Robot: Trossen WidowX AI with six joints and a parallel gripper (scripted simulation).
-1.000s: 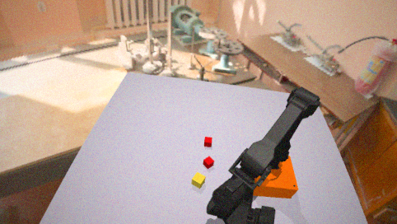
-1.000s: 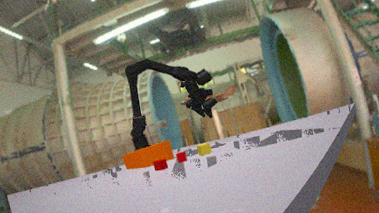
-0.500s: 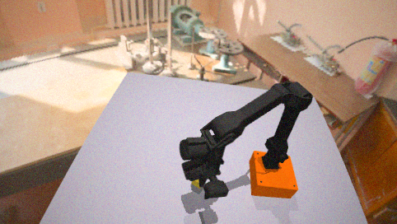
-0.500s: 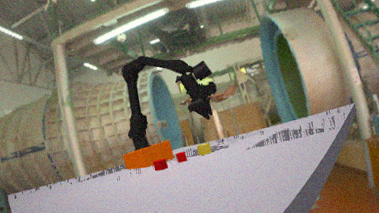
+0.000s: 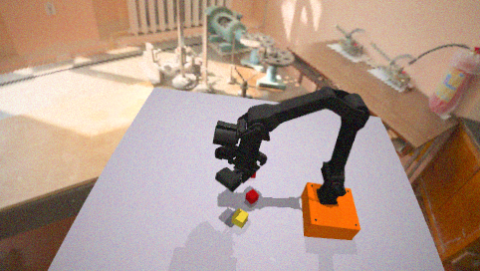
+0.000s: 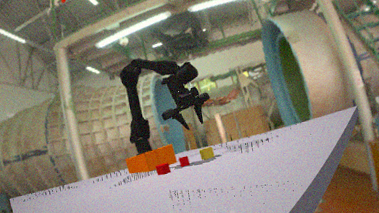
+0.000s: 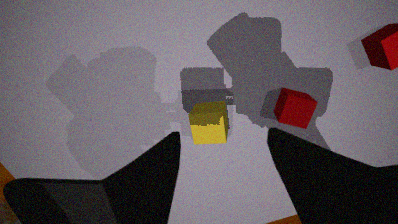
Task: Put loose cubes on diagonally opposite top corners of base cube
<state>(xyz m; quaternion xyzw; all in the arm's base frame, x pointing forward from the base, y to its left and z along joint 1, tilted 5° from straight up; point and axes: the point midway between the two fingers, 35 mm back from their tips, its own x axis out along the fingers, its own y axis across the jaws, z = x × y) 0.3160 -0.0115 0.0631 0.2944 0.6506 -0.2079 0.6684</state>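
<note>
The yellow base cube lies 20 mm behind my gripper tip, 50 mm to the left of it and 110 mm below it.
</note>
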